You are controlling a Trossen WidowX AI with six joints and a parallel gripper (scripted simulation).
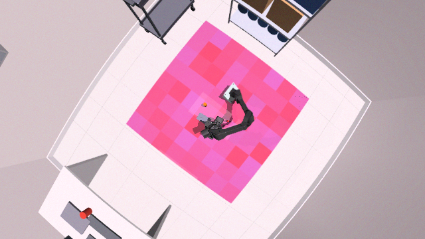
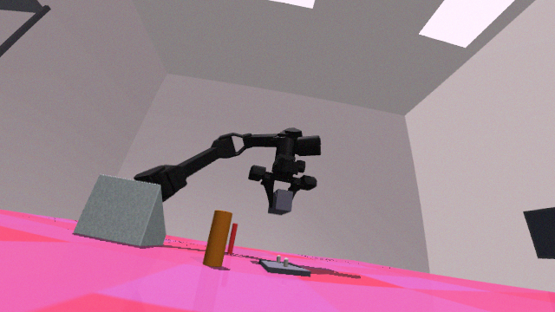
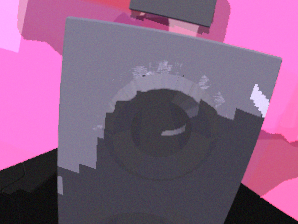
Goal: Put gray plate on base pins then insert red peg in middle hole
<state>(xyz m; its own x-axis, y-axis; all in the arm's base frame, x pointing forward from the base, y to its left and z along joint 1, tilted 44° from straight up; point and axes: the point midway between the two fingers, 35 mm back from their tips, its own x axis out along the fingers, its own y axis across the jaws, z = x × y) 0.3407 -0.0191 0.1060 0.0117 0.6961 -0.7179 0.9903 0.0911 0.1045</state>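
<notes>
The base lies 120 mm to the right of my gripper tip, 120 mm below it and 10 mm ahead of it. Also, from my gripper tip: red peg (110 mm behind, 90 mm below, 60 mm to the left); then gray plate (30 mm above); then orange cylinder (190 mm to the right, 110 mm behind, 90 mm below).
</notes>
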